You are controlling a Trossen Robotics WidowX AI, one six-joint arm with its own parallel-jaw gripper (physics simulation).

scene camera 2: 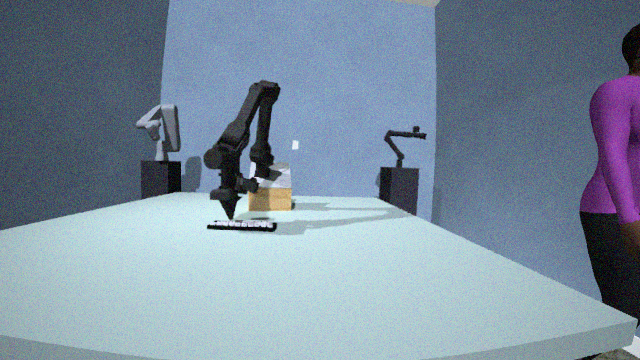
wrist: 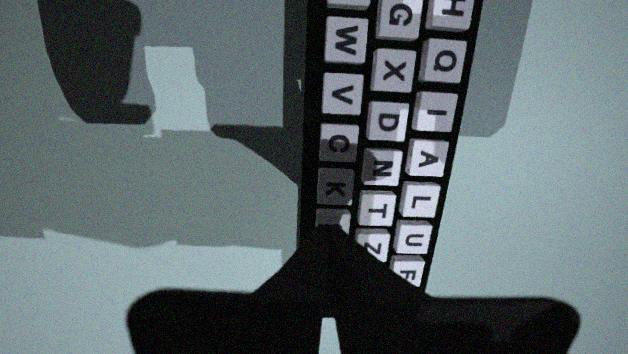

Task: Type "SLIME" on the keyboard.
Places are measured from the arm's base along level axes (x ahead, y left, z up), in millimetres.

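Pixels of known places: gripper, between the fingertips: (scene camera 2: pixel 230 219) (wrist: pixel 326 234); arm's base, origin of its link: (scene camera 2: pixel 262 172).
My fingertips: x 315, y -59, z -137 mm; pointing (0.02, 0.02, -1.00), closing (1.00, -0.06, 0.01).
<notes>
For each thing: its middle in the pictures, then the offset to it from my fingertips. Level surfaces: height alone.
- keyboard, middle of its body: (wrist: pixel 381 131) (scene camera 2: pixel 242 225) dx +24, dy +43, dz -11 mm
- L key, middle of its body: (wrist: pixel 419 199) dx +42, dy +13, dz -5 mm
- I key, middle of its body: (wrist: pixel 434 111) dx +44, dy +51, dz -5 mm
- S key, middle of its body: (wrist: pixel 332 226) dx +3, dy +1, dz -5 mm
- K key, middle of its body: (wrist: pixel 335 186) dx +4, dy +20, dz -5 mm
- pale table, height of its surface: dz -19 mm
The keyboard (scene camera 2: pixel 250 225) (wrist: pixel 312 120) is a black board with white letter keys, flat on the table. In the wrist view its rows run up and down. The L key (wrist: pixel 421 201) and I key (wrist: pixel 436 113) show in the right row. The S key (wrist: pixel 332 217), just below the K key (wrist: pixel 335 187) in the left row, is partly covered by the fingertips, and its letter is hidden. M does not show readably. My gripper (scene camera 2: pixel 231 218) (wrist: pixel 326 234) is shut and empty, pointing down at the S key. Whether it touches the key cannot be told.
A wooden box (scene camera 2: pixel 270 199) with a pale top stands behind the keyboard on the pale table (scene camera 2: pixel 320 285). Two other arms stand on dark pedestals, a grey one (scene camera 2: pixel 170 127) at left and a black one (scene camera 2: pixel 395 145) at right. A person in purple (scene camera 2: pixel 612 150) stands beyond the right edge.
</notes>
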